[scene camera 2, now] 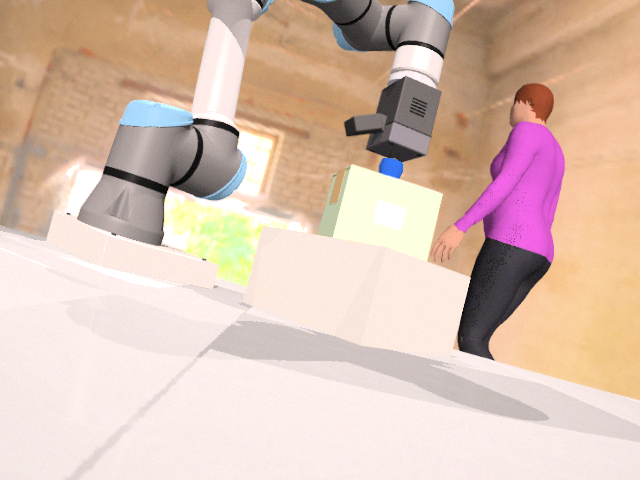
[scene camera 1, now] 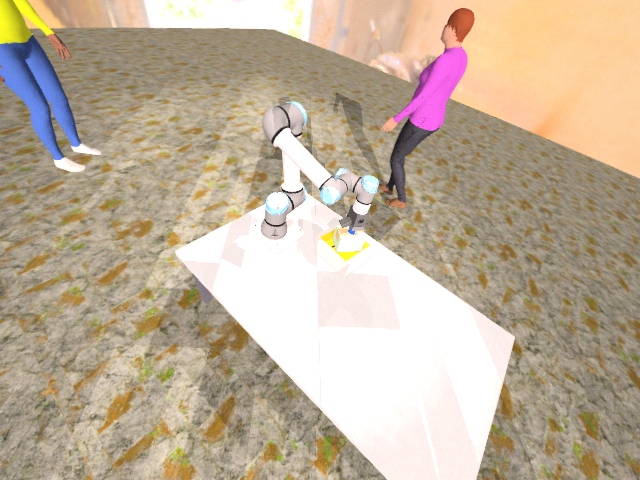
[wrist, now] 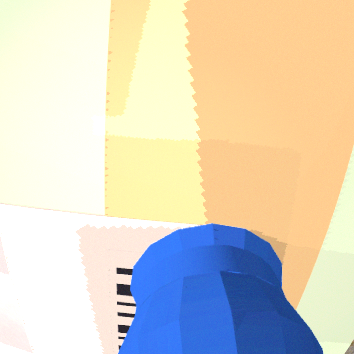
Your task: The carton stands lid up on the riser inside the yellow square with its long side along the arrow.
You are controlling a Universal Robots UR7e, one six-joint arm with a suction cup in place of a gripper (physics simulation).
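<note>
The pale green carton (scene camera 2: pixel 382 211) (scene camera 1: pixel 342 238) stands on the cream riser (scene camera 2: pixel 335 294), and its near side bears a white label. In scene camera 1 it sits on the yellow square (scene camera 1: pixel 357 253). My blue suction cup (scene camera 2: pixel 390 168) (scene camera 1: pixel 351 231) (wrist: pixel 211 281) presses down on the carton's top face near its right end. The wrist view shows the cup against the carton's top (wrist: pixel 53 105), right beside a barcode label (wrist: pixel 123 291). Yellow and orange surfaces fill the remainder of that view.
The riser stands on a long white table (scene camera 1: pixel 361 335) (scene camera 2: pixel 207 413), next to the arm's base (scene camera 1: pixel 273 222) (scene camera 2: pixel 144 190). A person in a magenta top (scene camera 1: pixel 429 98) (scene camera 2: pixel 516 207) stands close behind the riser. Another person in yellow and blue (scene camera 1: pixel 30 77) stands far off on the left.
</note>
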